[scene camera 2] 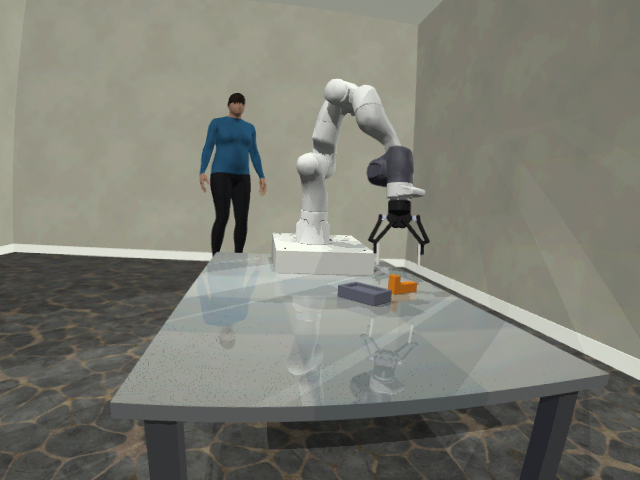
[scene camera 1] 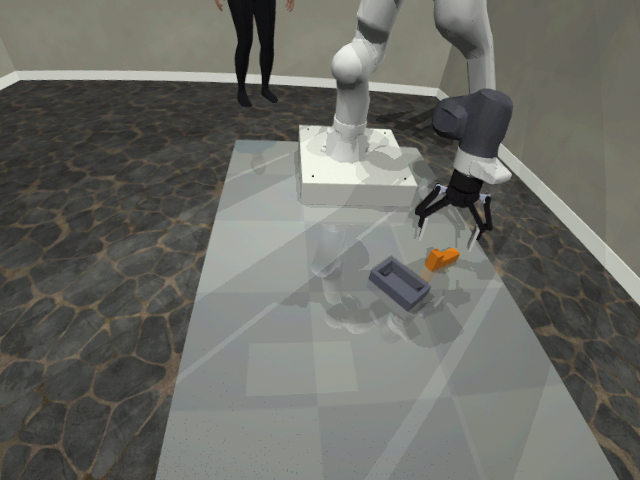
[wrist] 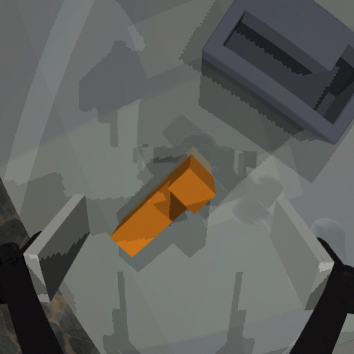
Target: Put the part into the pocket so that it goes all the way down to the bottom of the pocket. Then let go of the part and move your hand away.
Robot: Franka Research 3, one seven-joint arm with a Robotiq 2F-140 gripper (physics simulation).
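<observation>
The orange L-shaped part (scene camera 1: pixel 433 260) (scene camera 2: pixel 394 285) (wrist: pixel 144 228) rests on the table with its long arm flat and its short arm standing up at the end nearer the pocket block. The dark grey block (scene camera 1: pixel 393 296) (scene camera 2: pixel 363 295) (wrist: pixel 305 32) lies beside the part, apart from it, and its pocket is open upward and empty. My gripper (scene camera 1: pixel 445 243) (scene camera 2: pixel 398 262) (wrist: pixel 179 216) is wide open and points down above the part, touching nothing. In the wrist view the part shows between the two pads, closer to the left one, and slanted.
The glossy table (scene camera 1: pixel 279 434) (scene camera 2: pixel 310 384) carries the white robot base (scene camera 1: pixel 356 194) (scene camera 2: pixel 323 262) behind the block. The table's right edge runs close to the part. A person (scene camera 1: pixel 253 41) (scene camera 2: pixel 231 149) stands behind the table. Shadows and reflections lie on the table top.
</observation>
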